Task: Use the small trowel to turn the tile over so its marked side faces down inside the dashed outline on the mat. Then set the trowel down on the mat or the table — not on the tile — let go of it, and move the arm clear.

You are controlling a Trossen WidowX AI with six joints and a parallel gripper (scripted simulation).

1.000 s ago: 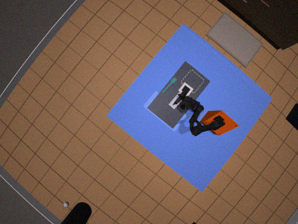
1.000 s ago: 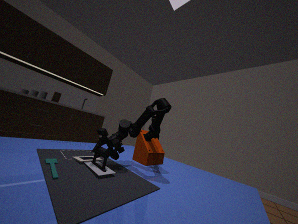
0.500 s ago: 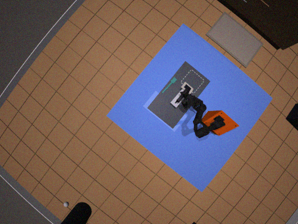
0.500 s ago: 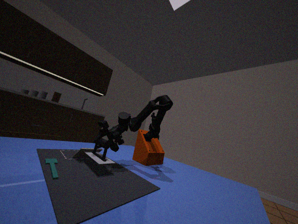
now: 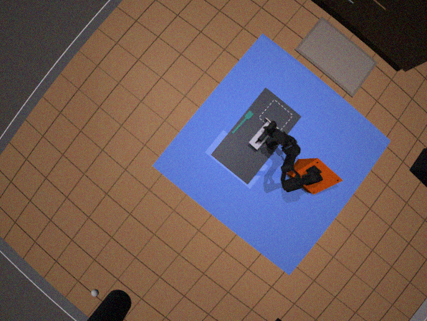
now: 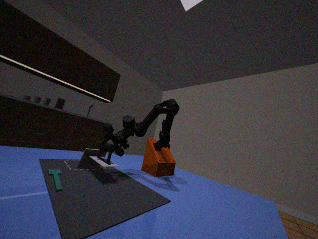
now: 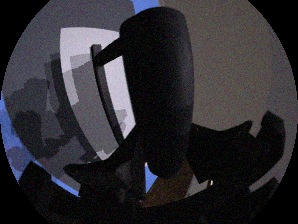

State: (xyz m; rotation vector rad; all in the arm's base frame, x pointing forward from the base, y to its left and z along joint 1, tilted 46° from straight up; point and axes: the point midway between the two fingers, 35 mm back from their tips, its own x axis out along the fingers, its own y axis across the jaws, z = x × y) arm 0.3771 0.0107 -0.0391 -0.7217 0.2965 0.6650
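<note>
My gripper tip is 90 mm to the left of the tile, 60 mm above it and 20 mm past it. Also, from my gripper tip: teal T-shaped trowel: 140 mm ahead, 110 mm below, 10 mm to the left; then dark mat: 140 mm below, 30 mm to the left.
</note>
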